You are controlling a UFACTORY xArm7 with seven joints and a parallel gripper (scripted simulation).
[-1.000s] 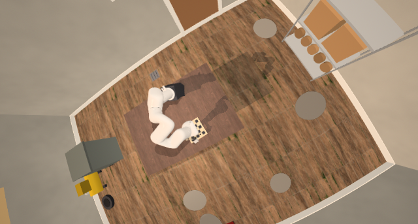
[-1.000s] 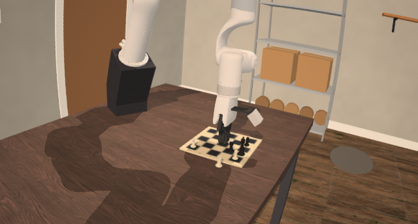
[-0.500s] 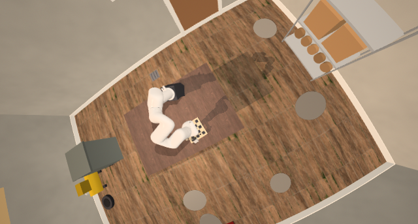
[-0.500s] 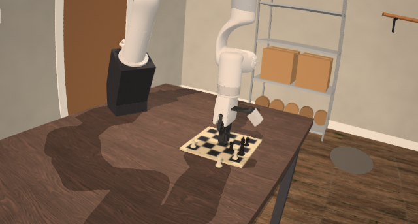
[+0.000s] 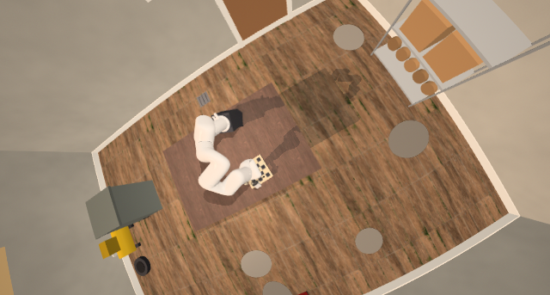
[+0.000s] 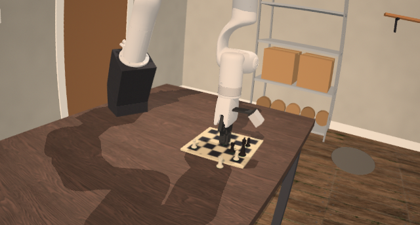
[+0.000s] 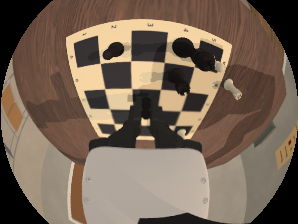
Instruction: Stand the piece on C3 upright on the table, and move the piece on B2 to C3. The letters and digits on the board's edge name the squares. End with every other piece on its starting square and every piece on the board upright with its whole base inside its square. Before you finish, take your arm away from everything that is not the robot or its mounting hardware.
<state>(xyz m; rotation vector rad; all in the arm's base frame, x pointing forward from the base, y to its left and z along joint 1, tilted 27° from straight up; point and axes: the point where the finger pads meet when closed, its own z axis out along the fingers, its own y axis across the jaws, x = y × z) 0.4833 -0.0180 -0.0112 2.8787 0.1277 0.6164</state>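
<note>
My hand is 3 cm above the chessboard.
</note>
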